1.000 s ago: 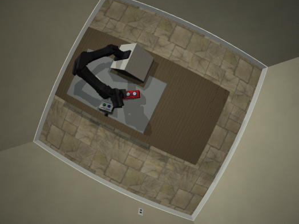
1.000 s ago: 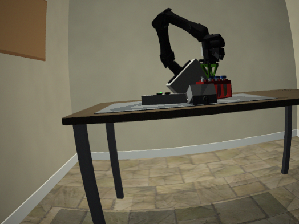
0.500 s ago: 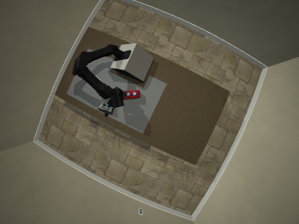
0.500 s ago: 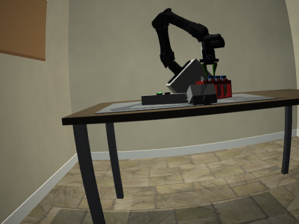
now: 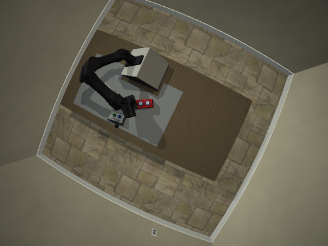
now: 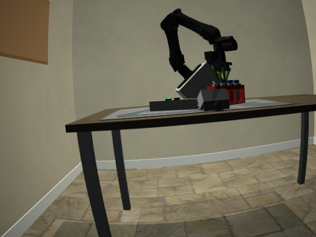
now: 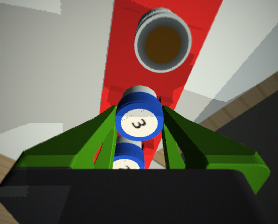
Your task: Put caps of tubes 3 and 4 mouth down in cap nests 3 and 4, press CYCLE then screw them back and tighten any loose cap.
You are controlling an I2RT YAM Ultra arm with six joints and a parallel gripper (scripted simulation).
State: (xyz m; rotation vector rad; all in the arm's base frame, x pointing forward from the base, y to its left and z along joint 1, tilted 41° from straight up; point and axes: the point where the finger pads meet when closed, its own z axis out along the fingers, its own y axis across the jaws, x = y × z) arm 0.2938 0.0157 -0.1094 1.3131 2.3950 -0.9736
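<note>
Right now my hand is right at the cap 3. Also, from my hand: blue key: 13 cm ahead, 10 cm to the right, 5 cm below; cap 1: 10 cm to the left, 4 cm behind; cap 2: 5 cm to the left, 2 cm behind.
</note>
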